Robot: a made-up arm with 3 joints. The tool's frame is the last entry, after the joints.
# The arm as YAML. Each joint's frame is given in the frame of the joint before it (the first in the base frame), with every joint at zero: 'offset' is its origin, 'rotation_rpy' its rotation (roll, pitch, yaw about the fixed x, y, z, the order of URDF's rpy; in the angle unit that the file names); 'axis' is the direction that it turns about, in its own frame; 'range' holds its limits. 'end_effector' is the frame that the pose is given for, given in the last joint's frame.
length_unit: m
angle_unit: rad
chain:
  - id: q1
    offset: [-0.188, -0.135, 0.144]
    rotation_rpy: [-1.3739, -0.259, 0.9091]
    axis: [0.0, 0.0, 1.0]
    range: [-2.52, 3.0]
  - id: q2
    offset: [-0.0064, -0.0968, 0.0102]
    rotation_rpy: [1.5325, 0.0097, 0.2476]
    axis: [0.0, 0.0, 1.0]
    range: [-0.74, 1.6]
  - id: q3
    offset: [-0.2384, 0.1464, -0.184]
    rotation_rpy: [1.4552, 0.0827, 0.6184]
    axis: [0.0, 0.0, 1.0]
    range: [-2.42, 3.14]
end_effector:
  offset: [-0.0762, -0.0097, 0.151]
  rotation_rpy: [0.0, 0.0, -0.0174]
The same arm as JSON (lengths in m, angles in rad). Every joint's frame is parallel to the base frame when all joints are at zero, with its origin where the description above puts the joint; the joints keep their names.
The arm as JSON. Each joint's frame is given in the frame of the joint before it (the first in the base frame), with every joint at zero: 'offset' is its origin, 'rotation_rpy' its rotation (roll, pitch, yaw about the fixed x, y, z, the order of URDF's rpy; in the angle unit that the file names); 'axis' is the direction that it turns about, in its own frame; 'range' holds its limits. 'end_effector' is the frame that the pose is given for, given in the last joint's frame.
{
  "length_unit": "m",
  "angle_unit": "rad",
  "chain": [
    {
      "id": "q1",
      "offset": [
        -0.188,
        -0.135,
        0.144
      ],
      "rotation_rpy": [
        0.0,
        0.0,
        0.0
      ],
      "axis": [
        -0.804476,
        0.563083,
        0.189094
      ],
      "range": [
        -2.52,
        3.0
      ]
    },
    {
      "id": "q2",
      "offset": [
        -0.012,
        -0.03,
        0.0921
      ],
      "rotation_rpy": [
        0.0,
        0.0,
        0.0
      ],
      "axis": [
        0.114894,
        -0.099795,
        0.988352
      ],
      "range": [
        -0.74,
        1.6
      ]
    },
    {
      "id": "q3",
      "offset": [
        -0.278,
        -0.091,
        -0.163
      ],
      "rotation_rpy": [
        0.0,
        0.0,
        0.0
      ],
      "axis": [
        1.0,
        0.0,
        0.0001
      ],
      "range": [
        -2.42,
        3.14
      ]
    }
  ],
  "end_effector": {
    "offset": [
      0.151,
      -0.076,
      -0.011
    ],
    "rotation_rpy": [
      1.5707,
      0.0,
      1.5708
    ]
  }
}

